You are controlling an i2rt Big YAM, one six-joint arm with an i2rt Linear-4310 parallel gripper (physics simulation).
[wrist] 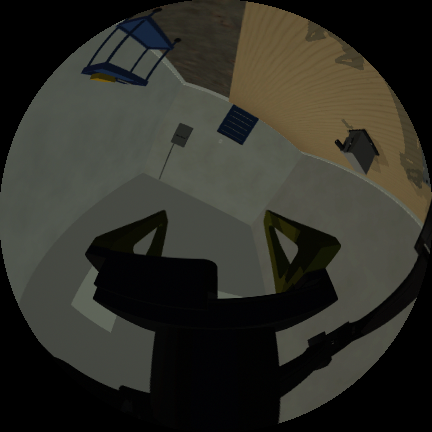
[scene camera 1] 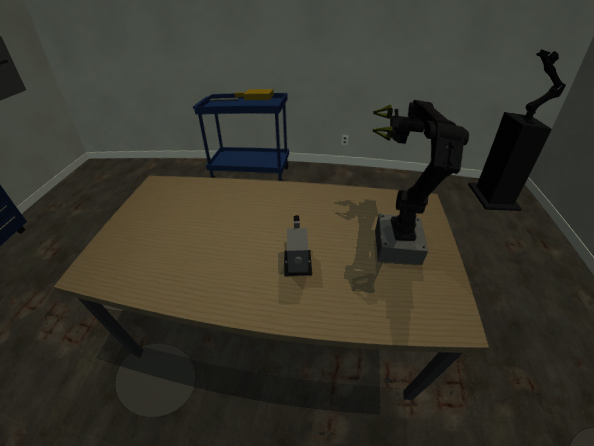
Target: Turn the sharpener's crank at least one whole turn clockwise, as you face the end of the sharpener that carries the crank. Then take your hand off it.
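Where they show: gripper, fingertip midpoint: [wrist: 215,215] [scene camera 1: 373,121]; arm's base, origin of the base link: [scene camera 1: 402,229].
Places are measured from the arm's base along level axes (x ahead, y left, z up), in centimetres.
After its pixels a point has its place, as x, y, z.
Note:
The sharpener [scene camera 1: 298,246] @[41.7, 14.4, 4.0] [wrist: 360,150] @[38.8, 7.8, -0.5], a light grey box on a dark base, stands upright near the middle of the table. Its crank [scene camera 1: 296,221] @[43.0, 3.0, 5.7] [wrist: 340,145] @[42.1, 0.8, 4.7] is small and dark, on the end facing the back of the table in the scene view; the crank's exact angle is too small to tell. My gripper [scene camera 1: 383,121] @[13.0, -26.4, 34.8] [wrist: 215,215] @[13.0, -26.4, 34.8], with yellow-green fingers, is open, with nothing between the fingers. It is high above the table, to the right of and behind the sharpener in the scene view, well apart from the crank.
The wooden table [scene camera 1: 200,215] @[91.0, -16.7, -8.8] [wrist: 280,75] @[53.6, -28.1, -8.8] carries my arm's grey base block [scene camera 1: 401,250] @[2.5, 10.2, -1.6] on its right side. A blue cart [scene camera 1: 242,106] [wrist: 117,73] with a yellow thing on top stands behind the table. A black pedestal [scene camera 1: 511,160] with a small dark arm stands at the back right.

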